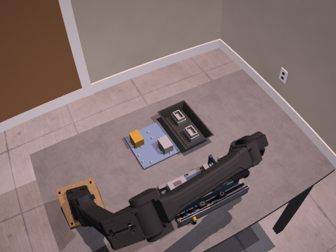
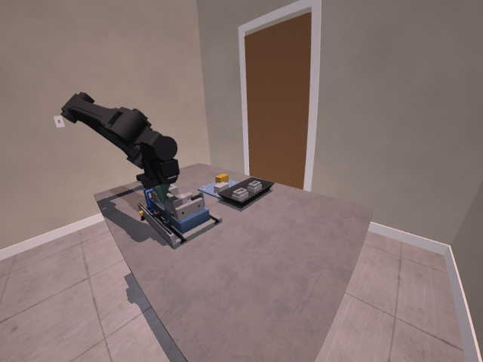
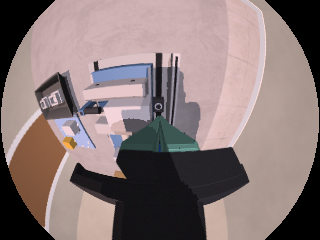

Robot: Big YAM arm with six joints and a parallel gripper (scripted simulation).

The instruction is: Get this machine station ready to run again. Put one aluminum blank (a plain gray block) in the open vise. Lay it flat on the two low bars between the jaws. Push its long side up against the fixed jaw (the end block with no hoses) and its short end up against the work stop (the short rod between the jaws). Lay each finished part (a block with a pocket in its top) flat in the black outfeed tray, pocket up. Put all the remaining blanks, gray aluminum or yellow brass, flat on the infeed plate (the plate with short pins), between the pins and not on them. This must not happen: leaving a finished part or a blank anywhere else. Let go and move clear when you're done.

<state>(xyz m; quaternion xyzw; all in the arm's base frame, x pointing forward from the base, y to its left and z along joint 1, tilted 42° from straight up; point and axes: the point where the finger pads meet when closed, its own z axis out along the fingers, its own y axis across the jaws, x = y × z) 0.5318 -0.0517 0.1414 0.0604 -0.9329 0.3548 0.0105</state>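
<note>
Right now the gray rail is 90 mm below my hand, 70 mm behind it and 30 mm to the right of it. Also, from my hand: yellow brass blank (380 mm to the left, 240 mm behind, 100 mm below); blue vise (80 mm below, 80 mm behind, 60 mm to the left).
</note>
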